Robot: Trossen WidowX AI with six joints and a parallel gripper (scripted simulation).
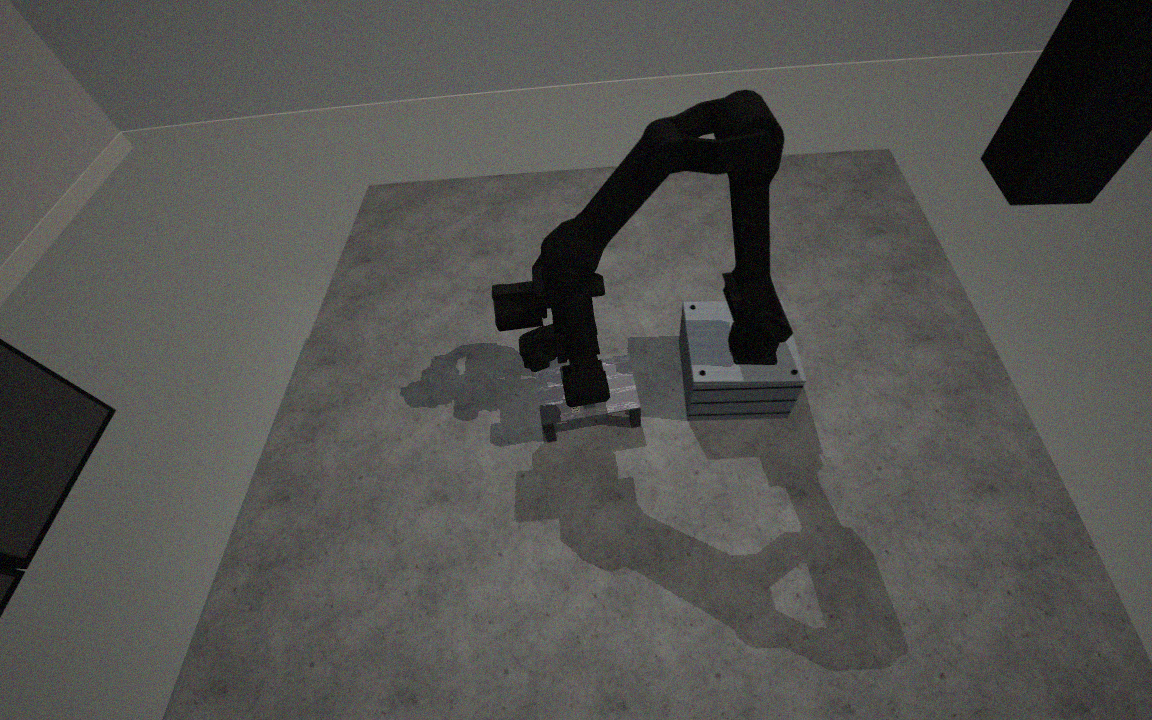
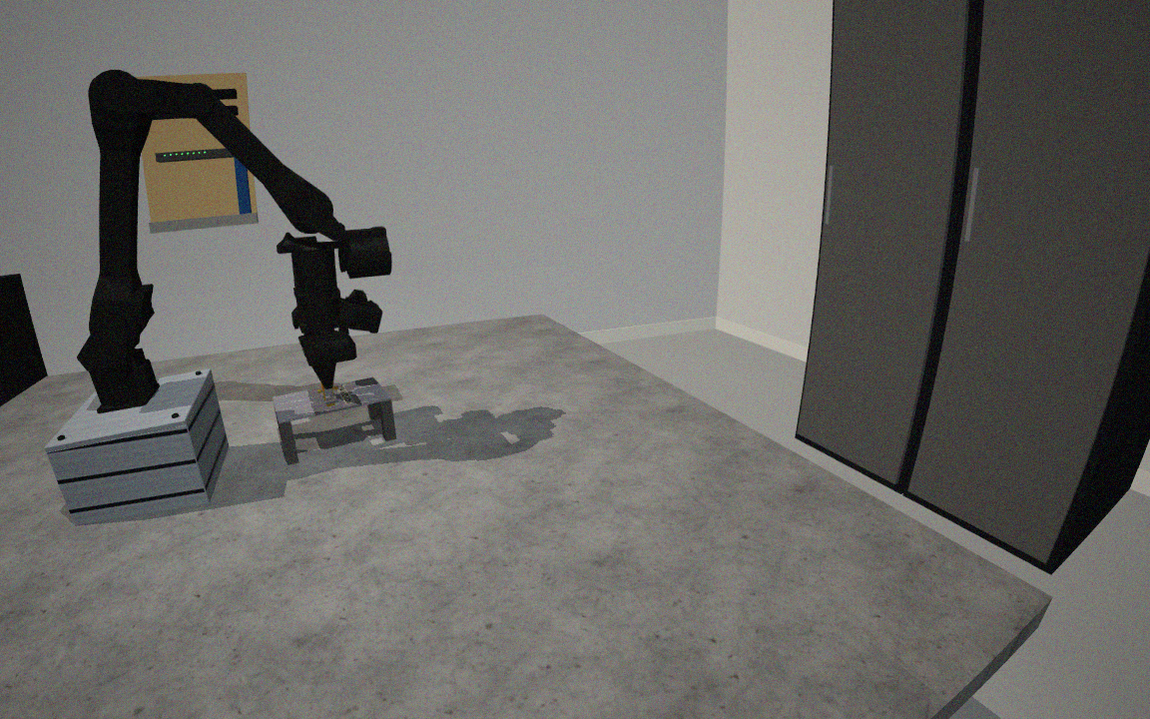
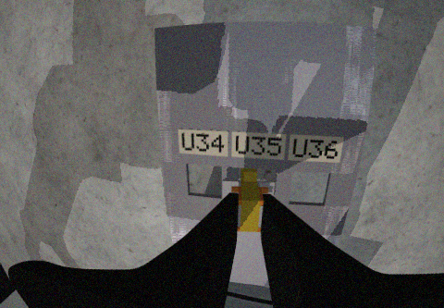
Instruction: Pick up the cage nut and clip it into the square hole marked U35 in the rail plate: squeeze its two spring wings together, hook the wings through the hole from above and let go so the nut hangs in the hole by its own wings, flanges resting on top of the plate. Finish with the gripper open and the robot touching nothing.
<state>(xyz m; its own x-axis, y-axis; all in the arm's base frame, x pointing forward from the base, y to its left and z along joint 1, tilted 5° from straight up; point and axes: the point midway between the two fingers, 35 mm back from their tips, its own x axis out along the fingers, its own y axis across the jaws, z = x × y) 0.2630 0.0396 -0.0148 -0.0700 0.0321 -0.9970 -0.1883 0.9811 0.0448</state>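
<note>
Now: the cage nut 10 mm below my gripper tip. From my gripper tip the other things lie so: label: 20 mm below, 20 mm ahead.
</note>
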